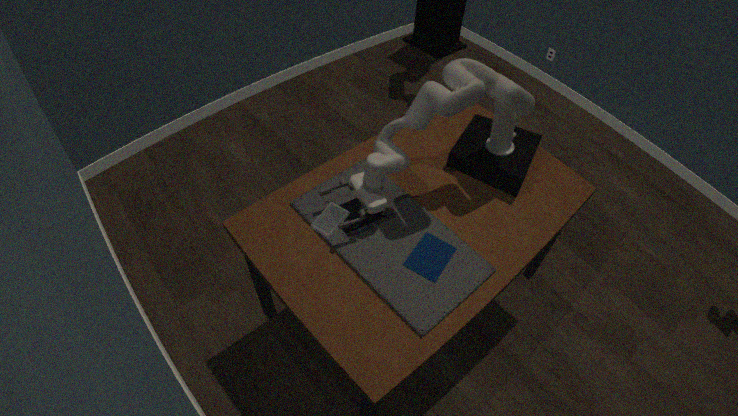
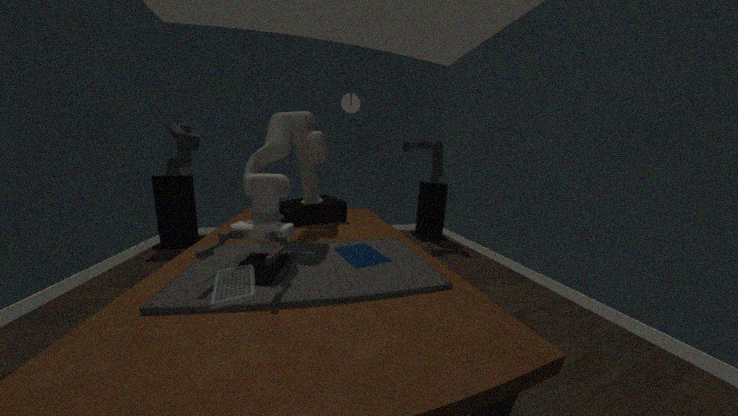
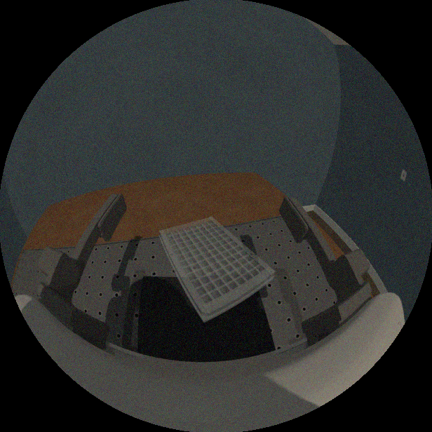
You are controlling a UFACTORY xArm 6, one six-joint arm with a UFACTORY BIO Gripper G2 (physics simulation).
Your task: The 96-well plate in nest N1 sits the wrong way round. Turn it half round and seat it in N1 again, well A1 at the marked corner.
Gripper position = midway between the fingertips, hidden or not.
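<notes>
There's a blue square pad [image 1: 431,255] here, and a black nest N1 [image 2: 261,269] [image 3: 173,330] as well. I can also see a pale 96-well plate [image 1: 326,223] [image 2: 236,285] [image 3: 216,271]. And then there's my gripper [image 1: 328,209] [image 2: 232,258] [image 3: 202,200].
</notes>
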